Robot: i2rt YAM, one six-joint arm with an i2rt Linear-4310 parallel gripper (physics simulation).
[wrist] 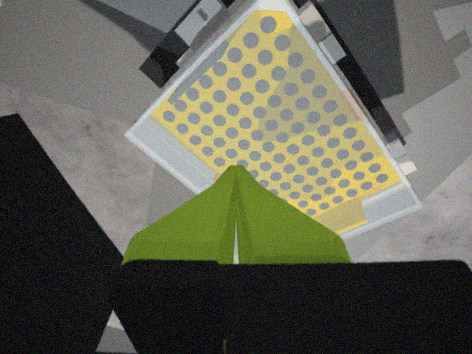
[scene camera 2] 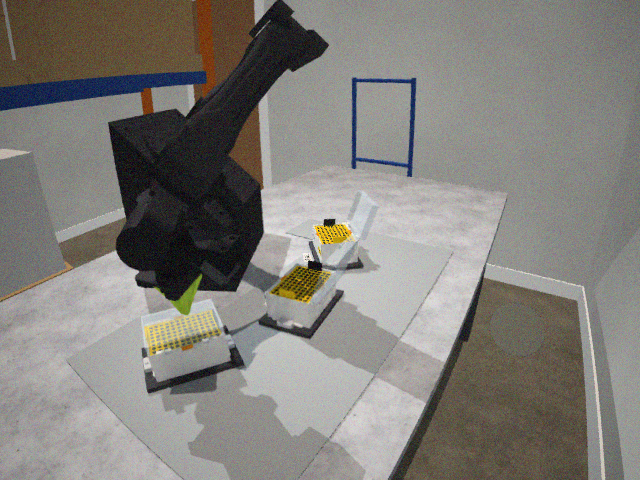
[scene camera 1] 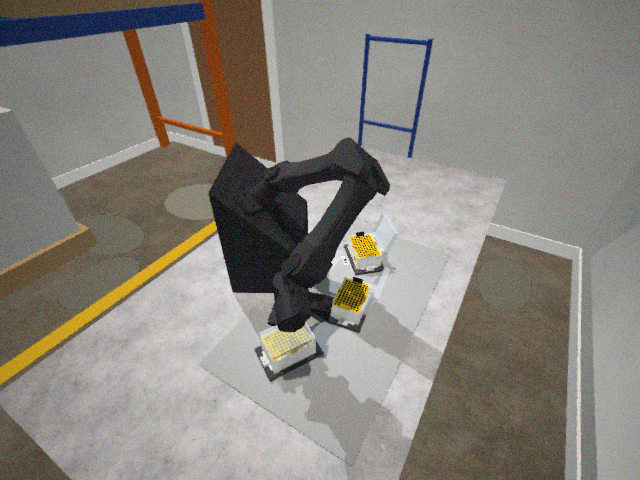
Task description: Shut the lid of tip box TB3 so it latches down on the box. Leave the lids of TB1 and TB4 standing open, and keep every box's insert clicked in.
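Note:
The nearest tip box stands on a dark base, with a yellow insert. Its clear lid lies down over the top; whether it is latched cannot be told. No TB labels are readable. The middle box has its clear lid standing open, and the far box has its lid open too. The inserts look level. My gripper is shut and empty, its green tips at the nearest lid's rear edge; contact is unclear. The arm hides the tips in scene camera 1.
The boxes stand on a grey mat. A small marked label shows beside the middle and far boxes. The black block at the arm's base stands behind. A blue frame is at the back.

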